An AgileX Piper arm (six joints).
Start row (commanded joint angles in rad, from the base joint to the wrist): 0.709 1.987 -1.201 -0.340 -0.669 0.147
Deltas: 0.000 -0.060 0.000 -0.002 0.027 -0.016; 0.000 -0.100 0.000 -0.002 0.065 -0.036; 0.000 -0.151 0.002 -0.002 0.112 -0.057; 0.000 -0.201 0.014 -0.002 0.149 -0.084; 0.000 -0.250 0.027 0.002 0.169 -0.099; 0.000 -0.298 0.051 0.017 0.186 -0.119; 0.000 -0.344 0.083 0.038 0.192 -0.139; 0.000 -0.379 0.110 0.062 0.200 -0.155; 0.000 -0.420 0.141 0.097 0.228 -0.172; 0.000 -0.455 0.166 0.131 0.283 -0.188; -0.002 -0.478 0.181 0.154 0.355 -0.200; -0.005 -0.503 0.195 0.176 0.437 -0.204; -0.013 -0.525 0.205 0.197 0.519 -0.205; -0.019 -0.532 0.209 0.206 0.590 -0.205; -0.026 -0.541 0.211 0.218 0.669 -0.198; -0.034 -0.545 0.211 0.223 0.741 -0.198
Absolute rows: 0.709 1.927 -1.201 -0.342 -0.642 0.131; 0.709 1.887 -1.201 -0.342 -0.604 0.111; 0.709 1.836 -1.199 -0.342 -0.557 0.090; 0.709 1.786 -1.187 -0.342 -0.520 0.063; 0.709 1.737 -1.174 -0.338 -0.500 0.048; 0.709 1.689 -1.150 -0.323 -0.483 0.028; 0.709 1.643 -1.118 -0.302 -0.477 0.008; 0.709 1.608 -1.091 -0.278 -0.469 -0.008; 0.709 1.567 -1.060 -0.243 -0.441 -0.025; 0.709 1.532 -1.035 -0.209 -0.386 -0.041; 0.707 1.509 -1.020 -0.186 -0.314 -0.053; 0.704 1.484 -1.006 -0.164 -0.232 -0.057; 0.696 1.462 -0.996 -0.143 -0.150 -0.058; 0.690 1.455 -0.992 -0.134 -0.079 -0.058; 0.683 1.446 -0.990 -0.122 0.000 -0.051; 0.675 1.442 -0.990 -0.117 0.072 -0.051
